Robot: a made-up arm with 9 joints. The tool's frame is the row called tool.
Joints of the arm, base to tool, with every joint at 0 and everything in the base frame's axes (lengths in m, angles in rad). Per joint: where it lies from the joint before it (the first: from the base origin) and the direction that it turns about. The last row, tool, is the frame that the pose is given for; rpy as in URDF.
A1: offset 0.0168 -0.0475 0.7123 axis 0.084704 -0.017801 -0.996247
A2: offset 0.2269 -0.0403 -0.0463 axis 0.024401 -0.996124 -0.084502
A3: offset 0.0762 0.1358 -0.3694 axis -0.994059 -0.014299 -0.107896
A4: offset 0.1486 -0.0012 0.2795 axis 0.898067 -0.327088 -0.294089
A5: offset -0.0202 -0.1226 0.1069 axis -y
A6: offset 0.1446 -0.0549 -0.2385 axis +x
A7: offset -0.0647 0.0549 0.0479 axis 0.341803 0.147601 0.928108
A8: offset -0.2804 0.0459 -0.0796 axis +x
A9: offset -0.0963 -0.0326 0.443 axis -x
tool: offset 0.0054 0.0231 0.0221 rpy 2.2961 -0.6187 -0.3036
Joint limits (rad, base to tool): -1.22..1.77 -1.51..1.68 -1.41..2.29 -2.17..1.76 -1.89..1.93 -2.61..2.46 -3..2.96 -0.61..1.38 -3.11..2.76
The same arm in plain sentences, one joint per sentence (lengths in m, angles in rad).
The arm has nine revolute joints in a row. What follows holds with every joint at zero, and every direction is one of the base frame's.
Joint 1 is mounted 0.0168 m along +x and 0.0475 m along -y and 0.7123 m along +z from the base frame's origin and turns about the direction (0.084704, -0.017801, -0.996247), from -1.22 to 1.77 rad.
Joint 2 is mounted 0.2269 m along +x and 0.0403 m along -y and 0.0463 m along -z from joint 1 and turns about the direction (0.024401, -0.996124, -0.084502), from -1.51 to 1.68 rad.
Joint 3 is mounted 0.0762 m along +x and 0.1358 m along +y and 0.3694 m along -z from joint 2 and turns about the direction (-0.994059, -0.014299, -0.107896), from -1.41 to 2.29 rad.
Joint 4 is mounted 0.1486 m along +x and 0.0012 m along -y and 0.2795 m along +z from joint 3 and turns about the direction (0.898067, -0.327088, -0.294089), from -2.17 to 1.76 rad.
Joint 5 is mounted 0.0202 m along -x and 0.1226 m along -y and 0.1069 m along +z from joint 4 and turns about -y, from -1.89 to 1.93 rad.
Joint 6 is mounted 0.1446 m along +x and 0.0549 m along -y and 0.2385 m along -z from joint 5 and turns about +x, from -2.61 to 2.46 rad.
Joint 7 is mounted 0.0647 m along -x and 0.0549 m along +y and 0.0479 m along +z from joint 6 and turns about the direction (0.341803, 0.147601, 0.928108), from -3 to 2.96 rad.
Joint 8 is mounted 0.2804 m along -x and 0.0459 m along +y and 0.0796 m along -z from joint 7 and turns about +x, from -0.61 to 1.38 rad.
Joint 9 is mounted 0.0963 m along -x and 0.0326 m along -y and 0.443 m along +z from joint 8 and turns about -x, from -3.11 to 2.76 rad.
The tool frame, which is the frame that the pose is given for, is mounted 0.0054 m along +x and 0.0231 m along +y and 0.0221 m along +z from joint 9; its axes are the base frame's turned by roll 2.2961, pitch -0.6187 and yaw -0.3036 rad (as in URDF: about the fixed x, then y, then z).

